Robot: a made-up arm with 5 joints.
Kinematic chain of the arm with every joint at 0, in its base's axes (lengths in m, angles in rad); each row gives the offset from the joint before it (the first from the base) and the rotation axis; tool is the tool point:
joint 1: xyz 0 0 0.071 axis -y
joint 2: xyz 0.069 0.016 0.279 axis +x
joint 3: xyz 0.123 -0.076 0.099 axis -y
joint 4: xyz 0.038 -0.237 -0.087 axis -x
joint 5: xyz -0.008 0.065 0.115 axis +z
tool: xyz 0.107 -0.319 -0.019
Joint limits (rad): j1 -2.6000..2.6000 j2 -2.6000..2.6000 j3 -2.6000..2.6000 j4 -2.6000..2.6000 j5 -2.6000..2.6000
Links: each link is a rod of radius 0.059 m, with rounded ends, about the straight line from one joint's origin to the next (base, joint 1, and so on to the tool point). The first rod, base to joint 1, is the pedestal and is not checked.
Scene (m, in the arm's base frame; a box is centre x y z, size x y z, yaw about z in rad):
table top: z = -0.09
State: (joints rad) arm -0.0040 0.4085 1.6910 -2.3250 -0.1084
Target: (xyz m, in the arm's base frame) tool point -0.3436 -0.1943 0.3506
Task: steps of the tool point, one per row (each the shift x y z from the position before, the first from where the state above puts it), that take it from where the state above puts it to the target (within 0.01 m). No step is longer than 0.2 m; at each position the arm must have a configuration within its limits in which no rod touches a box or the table.
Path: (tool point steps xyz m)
1: -0.1208 0.0463 0.1095
2: -0.1457 0.0354 0.0635
3: -0.1536 0.0226 0.0154
4: -0.1470 0.0092 -0.0299
5: -0.1291 -0.0038 -0.0693
6: -0.1025 -0.0149 -0.1016
7: -0.0688 -0.0234 -0.1261

